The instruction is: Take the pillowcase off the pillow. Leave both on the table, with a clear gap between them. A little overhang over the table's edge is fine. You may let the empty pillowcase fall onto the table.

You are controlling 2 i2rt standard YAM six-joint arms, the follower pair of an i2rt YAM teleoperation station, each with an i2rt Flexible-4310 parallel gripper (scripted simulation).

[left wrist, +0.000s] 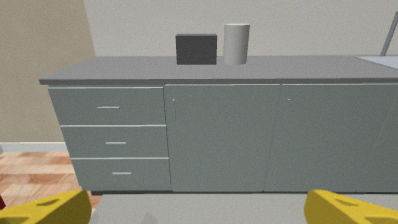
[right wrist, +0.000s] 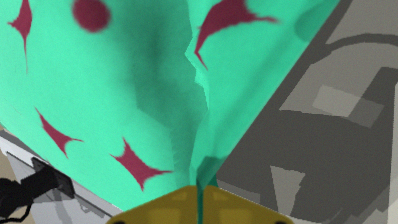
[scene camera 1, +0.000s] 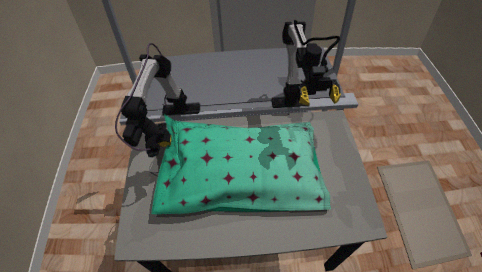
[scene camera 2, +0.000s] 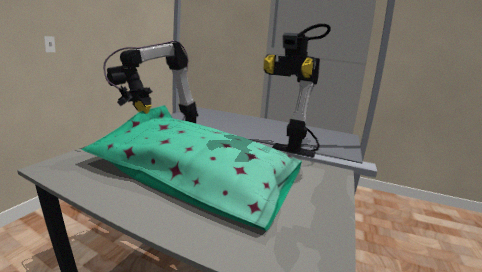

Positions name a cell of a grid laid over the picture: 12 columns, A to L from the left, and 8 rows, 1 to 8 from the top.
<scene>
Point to a green pillowcase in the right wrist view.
At D4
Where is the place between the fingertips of my left gripper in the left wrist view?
At F8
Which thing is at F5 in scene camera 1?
A green pillowcase.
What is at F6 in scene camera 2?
A green pillowcase.
</scene>
